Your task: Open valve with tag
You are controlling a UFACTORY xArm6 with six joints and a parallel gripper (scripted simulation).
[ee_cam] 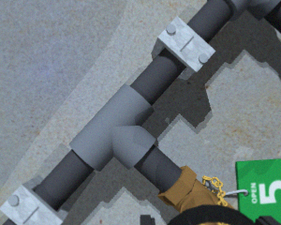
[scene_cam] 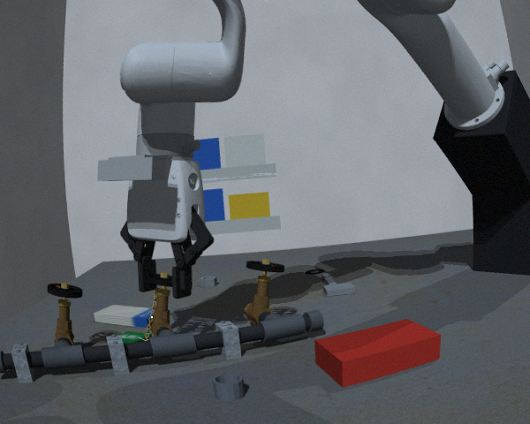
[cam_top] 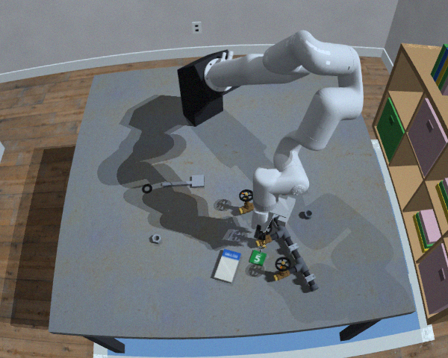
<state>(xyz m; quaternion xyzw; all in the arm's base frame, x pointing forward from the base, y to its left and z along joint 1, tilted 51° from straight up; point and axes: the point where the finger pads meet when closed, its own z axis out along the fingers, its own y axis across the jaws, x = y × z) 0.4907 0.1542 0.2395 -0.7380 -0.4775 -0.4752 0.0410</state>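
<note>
Right now my hand is 6 cm short of the green tag and 9 cm above it. Round my hand: notepad: 13 cm ahead, 9 cm to the right, 8 cm below; then grey flat tool: 16 cm behind, 32 cm to the right, 8 cm below; then red block: 27 cm behind, 5 cm to the left, 7 cm below.
</note>
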